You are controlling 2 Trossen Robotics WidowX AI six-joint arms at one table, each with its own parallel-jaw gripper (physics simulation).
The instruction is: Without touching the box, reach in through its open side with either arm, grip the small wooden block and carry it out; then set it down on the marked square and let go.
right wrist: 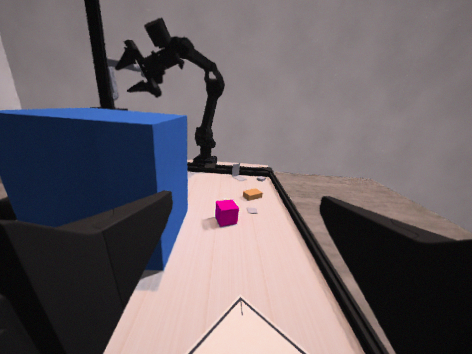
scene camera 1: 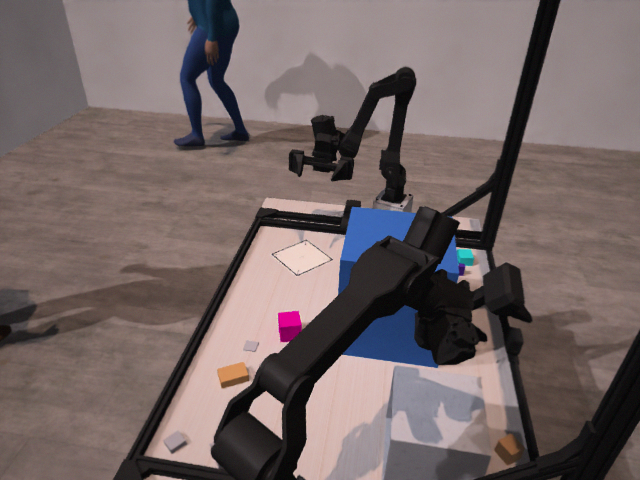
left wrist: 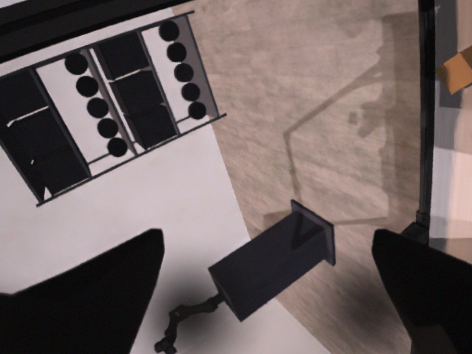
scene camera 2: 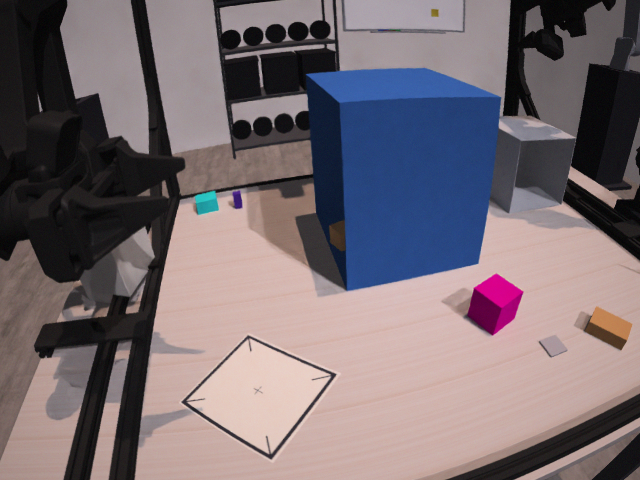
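My left gripper: (scene camera 1: 507, 329), (scene camera 2: 516, 30), (left wrist: 268, 240), (right wrist: 121, 80). My right gripper: (scene camera 2: 177, 180), (scene camera 1: 315, 177), (right wrist: 247, 200). Magenta cube (scene camera 2: 494, 303); out of frame in the left wrist view.
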